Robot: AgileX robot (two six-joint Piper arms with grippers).
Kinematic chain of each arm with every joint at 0, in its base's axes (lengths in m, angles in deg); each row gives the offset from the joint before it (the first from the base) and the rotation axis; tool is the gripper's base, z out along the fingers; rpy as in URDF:
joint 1: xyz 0 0 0.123 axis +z
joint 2: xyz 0 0 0 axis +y
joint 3: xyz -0.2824 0 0.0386 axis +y
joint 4: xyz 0.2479 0 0.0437 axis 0.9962 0 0.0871
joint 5: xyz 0 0 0 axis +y
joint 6: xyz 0.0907 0 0.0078 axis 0.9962 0 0.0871
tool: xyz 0 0 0 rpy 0 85 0
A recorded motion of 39 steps. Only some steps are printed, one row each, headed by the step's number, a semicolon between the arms.
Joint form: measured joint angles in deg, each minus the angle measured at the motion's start. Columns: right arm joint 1, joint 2, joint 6, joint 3, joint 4, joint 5; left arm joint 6, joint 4, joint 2, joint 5, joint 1, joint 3.
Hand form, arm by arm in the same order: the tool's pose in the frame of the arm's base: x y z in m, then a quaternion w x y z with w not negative. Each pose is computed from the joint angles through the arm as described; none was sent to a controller.
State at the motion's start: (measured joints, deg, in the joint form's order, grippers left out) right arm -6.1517 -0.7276 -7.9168 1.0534 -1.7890 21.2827; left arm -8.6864 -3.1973 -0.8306 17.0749 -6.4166 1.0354
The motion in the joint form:
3: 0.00 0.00 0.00 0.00 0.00 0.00; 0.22 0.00 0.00 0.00 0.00 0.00
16: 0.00 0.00 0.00 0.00 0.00 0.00; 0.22 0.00 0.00 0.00 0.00 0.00
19: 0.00 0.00 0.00 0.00 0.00 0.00; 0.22 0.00 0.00 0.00 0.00 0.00
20: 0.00 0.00 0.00 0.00 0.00 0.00; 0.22 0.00 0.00 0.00 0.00 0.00
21: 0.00 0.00 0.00 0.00 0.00 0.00; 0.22 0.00 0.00 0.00 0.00 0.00
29: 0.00 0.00 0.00 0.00 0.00 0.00; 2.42 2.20 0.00 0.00 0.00 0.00
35: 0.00 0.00 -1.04 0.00 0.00 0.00; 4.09 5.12 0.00 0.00 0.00 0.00
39: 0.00 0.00 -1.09 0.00 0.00 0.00; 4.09 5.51 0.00 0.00 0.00 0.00
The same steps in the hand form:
3: 0.0521 -0.0067 0.1742 0.59137 -0.02063 0.80150 -0.08630; 0.0535 -0.0075 0.1809 0.61890 -0.02955 0.77797 -0.10414
16: 0.0521 -0.0067 0.1742 0.59137 -0.02063 0.80150 -0.08630; 0.0535 -0.0075 0.1809 0.61890 -0.02955 0.77797 -0.10414
19: 0.0521 -0.0067 0.1742 0.59137 -0.02063 0.80150 -0.08630; 0.0535 -0.0075 0.1809 0.61890 -0.02955 0.77797 -0.10414
20: 0.0521 -0.0067 0.1742 0.59137 -0.02063 0.80150 -0.08630; 0.0535 -0.0075 0.1809 0.61890 -0.02955 0.77797 -0.10414
21: 0.0521 -0.0067 0.1742 0.59137 -0.02063 0.80150 -0.08630; 0.0535 -0.0075 0.1809 0.61890 -0.02955 0.77797 -0.10414
29: 0.0521 -0.0067 0.1742 0.59137 -0.02063 0.80150 -0.08630; 0.0537 -0.0065 0.1808 0.62276 -0.00386 0.77866 -0.07646
35: 0.0521 -0.0067 0.1742 0.59057 -0.02790 0.80128 -0.09167; 0.0538 -0.0051 0.1808 0.62577 0.02176 0.77832 -0.04636
39: 0.0521 -0.0067 0.1742 0.59053 -0.02825 0.80127 -0.09192; 0.0538 -0.0050 0.1808 0.62600 0.02367 0.77824 -0.04355

